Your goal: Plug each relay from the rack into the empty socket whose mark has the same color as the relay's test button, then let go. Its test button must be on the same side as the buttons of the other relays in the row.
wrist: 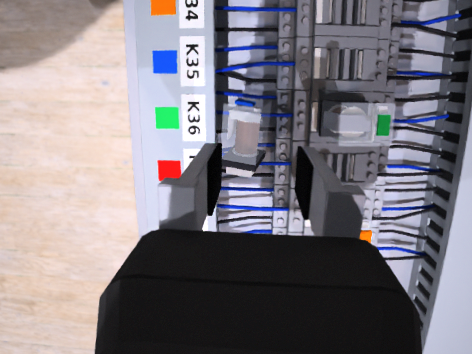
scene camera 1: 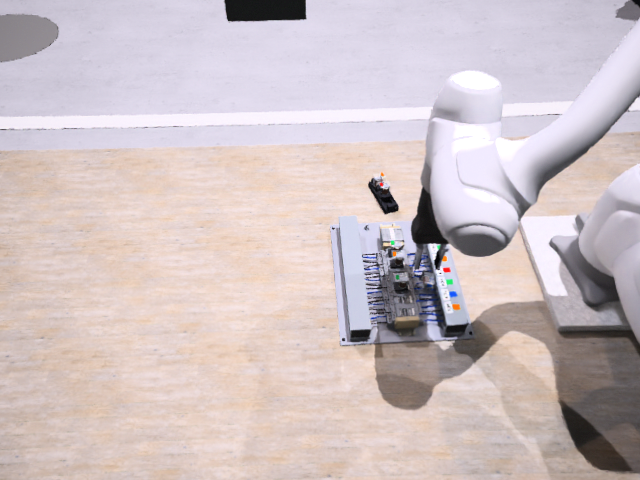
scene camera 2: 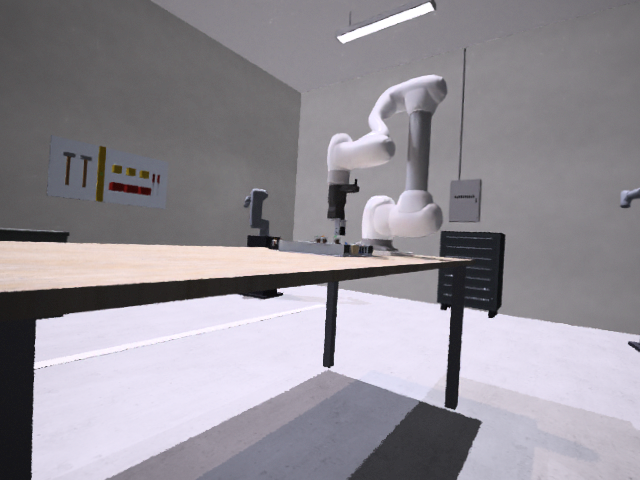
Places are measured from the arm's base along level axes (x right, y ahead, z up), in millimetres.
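Where they show: gripper, between the fingertips: (wrist: 258, 167) (scene camera 1: 426, 265) (scene camera 2: 339, 235); arm's base, origin of its link: (scene camera 1: 607, 266) (scene camera 2: 376, 250).
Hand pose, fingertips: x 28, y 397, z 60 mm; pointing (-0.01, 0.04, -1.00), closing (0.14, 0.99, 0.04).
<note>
Things, the pixels of their centre, and the offset from my fingertips. "pt": a spot on its surface instead.
- clear relay with a blue test button, middle of its body: (wrist: 245, 136) (scene camera 1: 426, 280) dy -5, dx -8, dz -44 mm
- K37 socket, middle of its body: (wrist: 352, 166) dy +58, dx +18, dz -48 mm
- relay with a green button, middle of its body: (wrist: 352, 120) (scene camera 1: 401, 282) dy +53, dx -13, dz -29 mm
- black rack, middle of its body: (scene camera 1: 383, 194) dy +15, dx +277, dz -67 mm
- relay with a red button, middle of its body: (scene camera 1: 383, 190) dy +15, dx +277, dz -52 mm
- orange button, middle of its body: (scene camera 1: 378, 181) dy +20, dx +308, dz -52 mm
- label strip, a spot on its surface: (wrist: 145, 150) pt dy -63, dx -8, dz -36 mm
- grey wire duct, middle of its body: (wrist: 468, 192) (scene camera 1: 353, 273) (scene camera 2: 312, 247) dy +141, dx +47, dz -56 mm
- orange-button relay, middle of its body: (scene camera 1: 397, 259) dy +45, dx +47, dz -31 mm
- beige block, middle of its body: (scene camera 1: 392, 235) dy +37, dx +117, dz -32 mm
A clear relay with a blue test button (wrist: 245, 132) (scene camera 1: 427, 279) lies on its side on the wires between the label strip and the socket row, its dark base toward my gripper. My gripper (wrist: 258, 167) (scene camera 1: 428, 266) (scene camera 2: 339, 235) is open, its fingertips apart above the base end of that relay. The K35 socket (wrist: 345, 64), marked blue, is empty. The K37 socket (wrist: 350, 167), marked red, is empty. A relay with a green button (wrist: 350, 120) (scene camera 1: 401, 281) sits in K36, button away from the labels. The black rack (scene camera 1: 390, 205) holds a relay with a red button (scene camera 1: 383, 186) and one with an orange button (scene camera 1: 381, 177).
The label strip (wrist: 145, 150) (scene camera 1: 457, 315) and a grey wire duct (scene camera 1: 355, 289) flank the sockets. An orange-button relay (scene camera 1: 397, 259) stands in the row, near a beige block (scene camera 1: 391, 235). The robot's base plate (scene camera 1: 568, 312) is to the right in scene camera 1.
</note>
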